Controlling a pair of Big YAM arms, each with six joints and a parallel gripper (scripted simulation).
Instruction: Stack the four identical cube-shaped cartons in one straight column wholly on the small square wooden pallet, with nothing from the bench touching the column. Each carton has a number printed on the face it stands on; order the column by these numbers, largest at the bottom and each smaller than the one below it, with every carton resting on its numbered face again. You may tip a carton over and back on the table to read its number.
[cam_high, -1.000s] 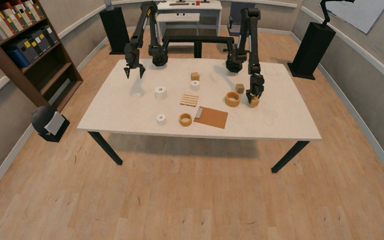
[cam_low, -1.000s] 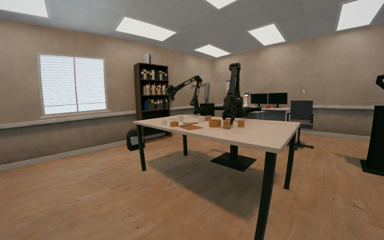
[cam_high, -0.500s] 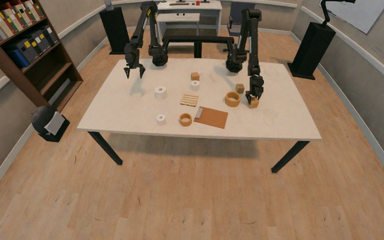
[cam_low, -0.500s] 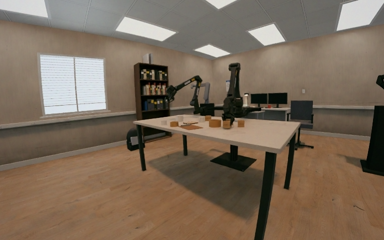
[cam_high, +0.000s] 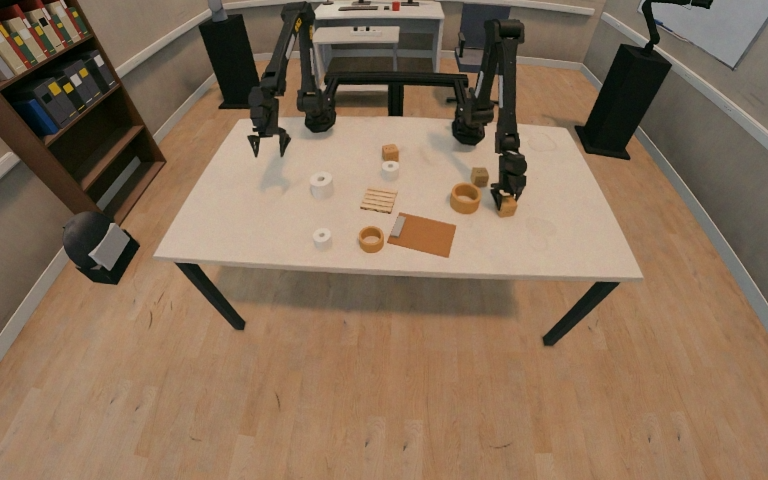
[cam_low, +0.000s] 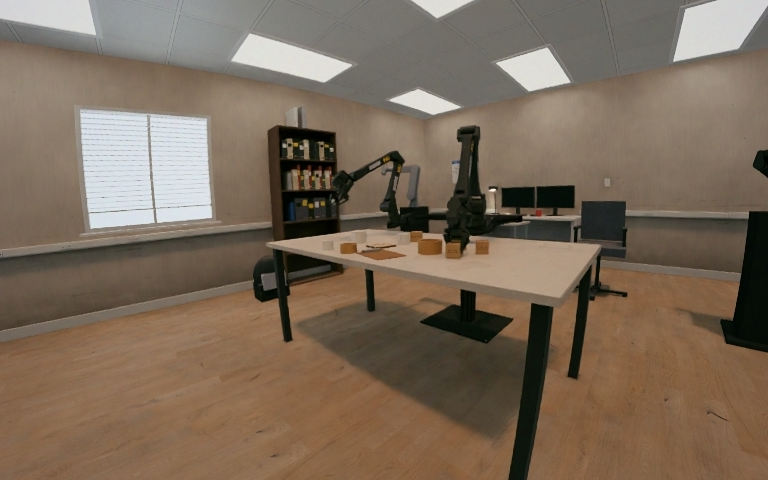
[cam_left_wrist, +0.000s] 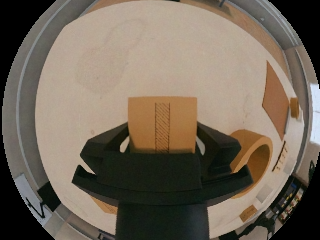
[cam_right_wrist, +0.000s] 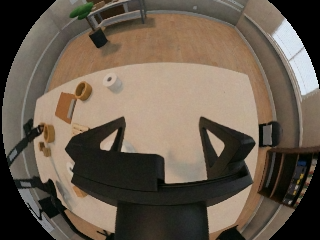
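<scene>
My left gripper is now 1 cm below the carton. Also, from my left hand: wooden pallet: 49 cm to the right, 2 cm below, 2 cm ahead.
</scene>
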